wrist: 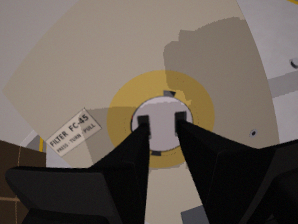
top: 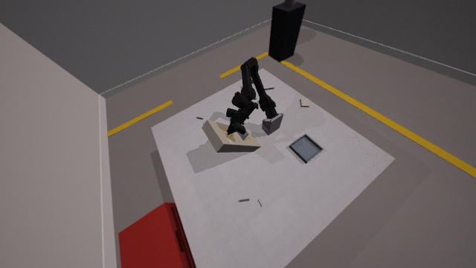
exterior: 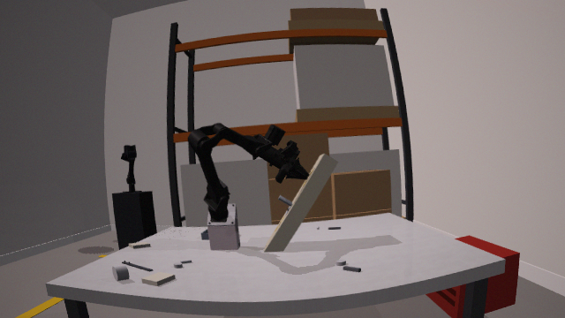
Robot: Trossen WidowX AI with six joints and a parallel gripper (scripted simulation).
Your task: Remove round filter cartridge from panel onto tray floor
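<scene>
Right now the round filter cartridge is 1 cm ahead of my gripper tip and 1 cm below it. The rest, counted from my gripper tip: dark-rimmed tray: 42 cm behind, 27 cm to the left, 25 cm below; service panel: 3 cm behind, 8 cm below.
</scene>
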